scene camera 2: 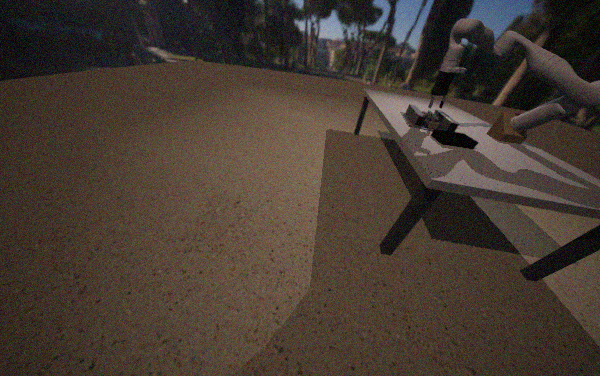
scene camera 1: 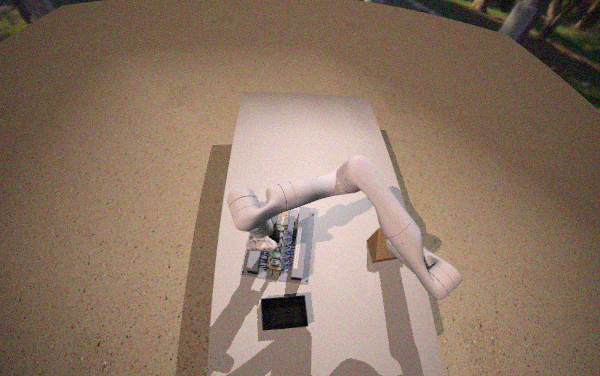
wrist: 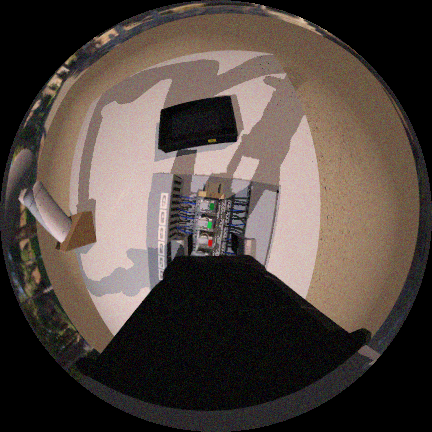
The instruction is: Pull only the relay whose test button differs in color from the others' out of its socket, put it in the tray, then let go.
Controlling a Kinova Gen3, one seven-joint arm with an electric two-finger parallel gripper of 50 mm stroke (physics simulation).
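Note:
The relay with a red test button stands in the socket row, in line with relays that have green test buttons. In scene camera 1 a green-button relay shows, but the red button does not. My gripper is open and empty, a little above the row; in the wrist view its fingertips stand on either side of the red-button relay. Its body hides the rest of the row. The black tray lies on the table beyond the row's end, with no relay visible in it.
The relays stand on a grey panel between two raised wire ducts, with blue and black wires beside the sockets. A brown wedge-shaped block stands near the arm's base side. Arm shadows cross the table.

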